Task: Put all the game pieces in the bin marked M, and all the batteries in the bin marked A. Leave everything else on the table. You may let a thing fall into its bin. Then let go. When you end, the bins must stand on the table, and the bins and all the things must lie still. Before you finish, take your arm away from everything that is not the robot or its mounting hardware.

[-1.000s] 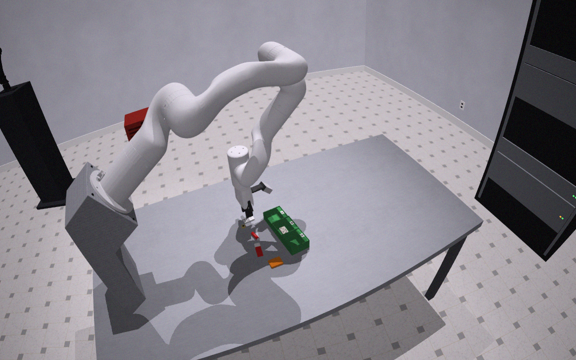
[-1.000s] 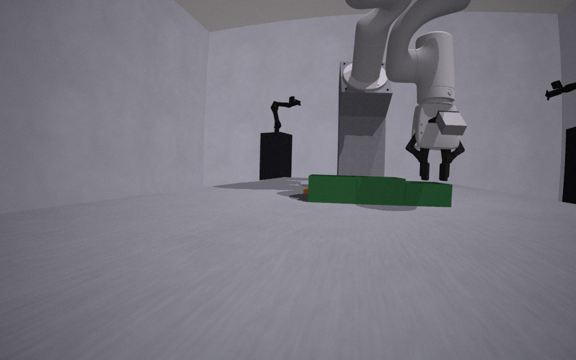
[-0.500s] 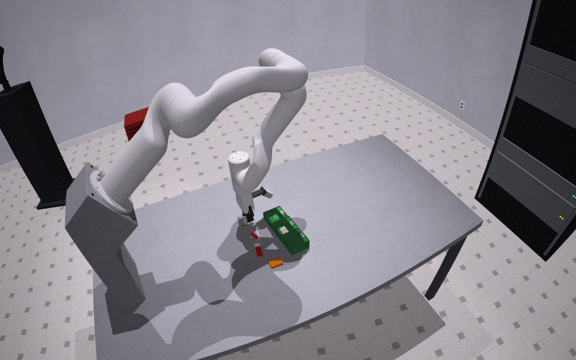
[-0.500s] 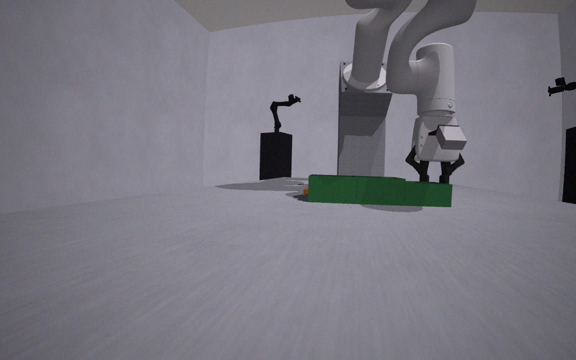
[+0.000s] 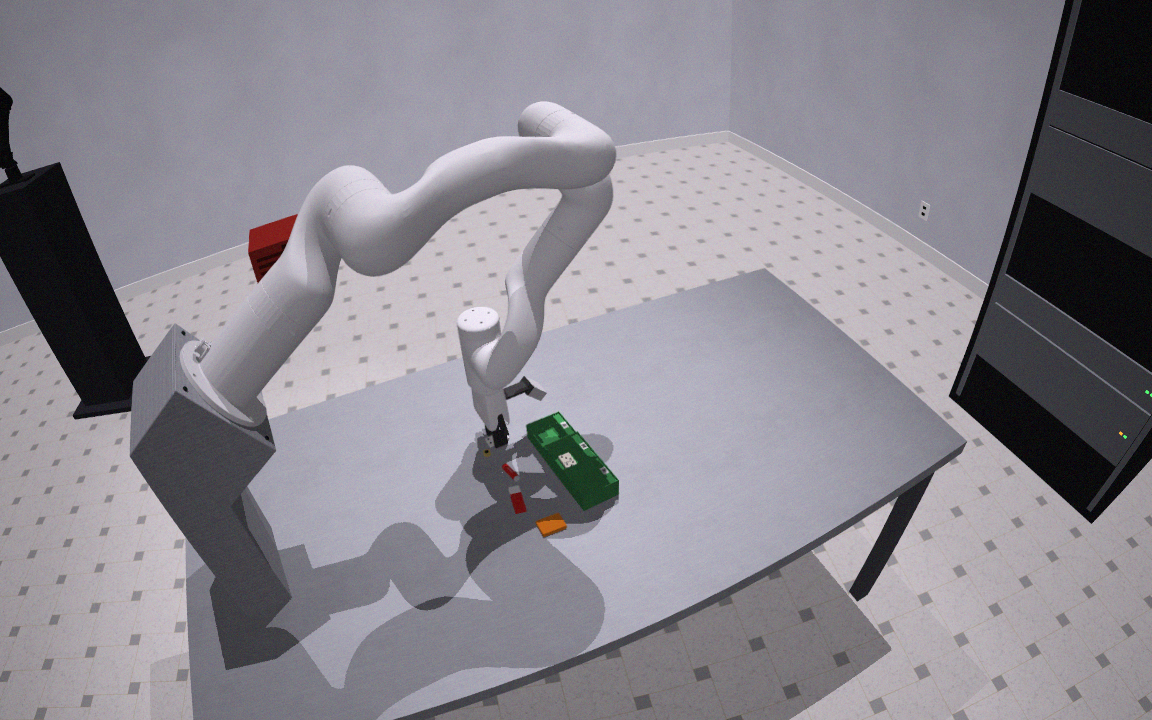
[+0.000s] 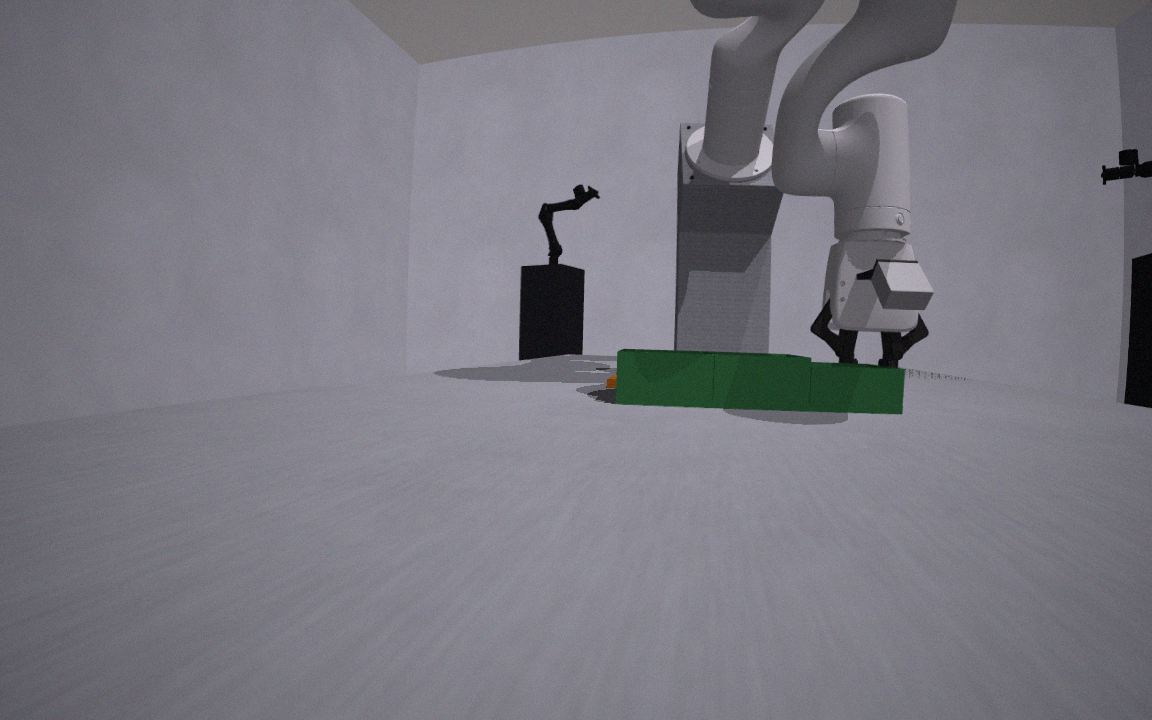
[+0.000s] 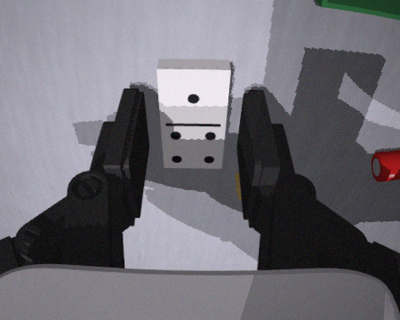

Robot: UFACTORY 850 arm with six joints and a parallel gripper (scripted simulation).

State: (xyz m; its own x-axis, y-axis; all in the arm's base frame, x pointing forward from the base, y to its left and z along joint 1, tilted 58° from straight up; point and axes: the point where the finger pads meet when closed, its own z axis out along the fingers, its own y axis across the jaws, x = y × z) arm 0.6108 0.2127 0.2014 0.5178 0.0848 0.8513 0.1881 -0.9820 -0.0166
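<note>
Right now my hand is 30 mm past the yellow nut, 40 mm to the left of it and 20 mm above it. The rest, counted from my hand: orange flat block: 80 mm ahead, 270 mm to the right, 20 mm below; then green bin: 150 mm ahead, 110 mm to the right; then red cylindrical battery: 20 mm ahead, 110 mm to the right, 20 mm below.
</note>
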